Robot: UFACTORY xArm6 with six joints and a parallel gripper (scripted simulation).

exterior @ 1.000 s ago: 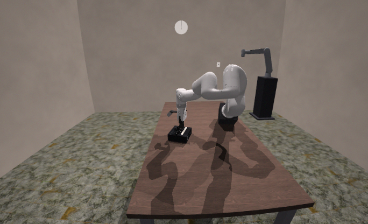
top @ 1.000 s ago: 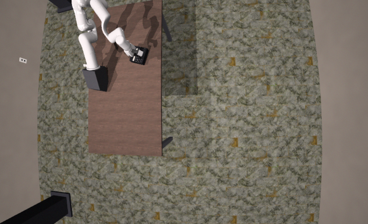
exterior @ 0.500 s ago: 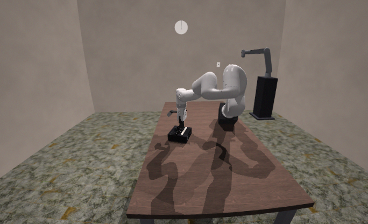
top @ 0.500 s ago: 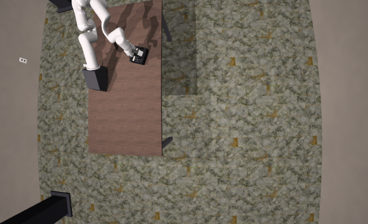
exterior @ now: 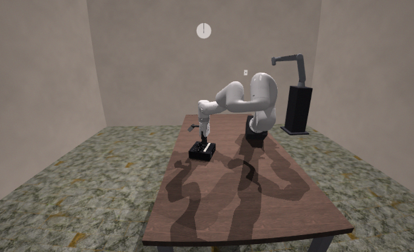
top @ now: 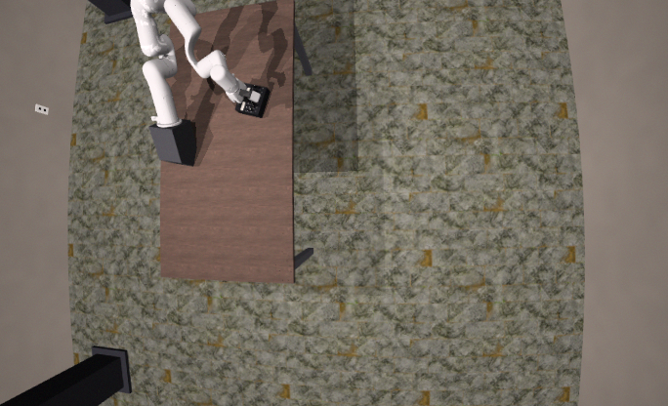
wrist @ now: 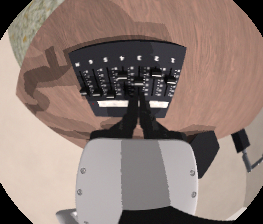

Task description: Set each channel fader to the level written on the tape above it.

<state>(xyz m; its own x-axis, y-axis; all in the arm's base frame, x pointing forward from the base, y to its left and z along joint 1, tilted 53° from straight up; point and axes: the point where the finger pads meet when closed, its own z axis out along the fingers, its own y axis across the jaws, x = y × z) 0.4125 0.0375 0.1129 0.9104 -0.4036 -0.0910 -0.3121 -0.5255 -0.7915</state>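
Now: the fader cap 3 cm ahead of my hand, 1 cm to the right of it and 2 cm below it.
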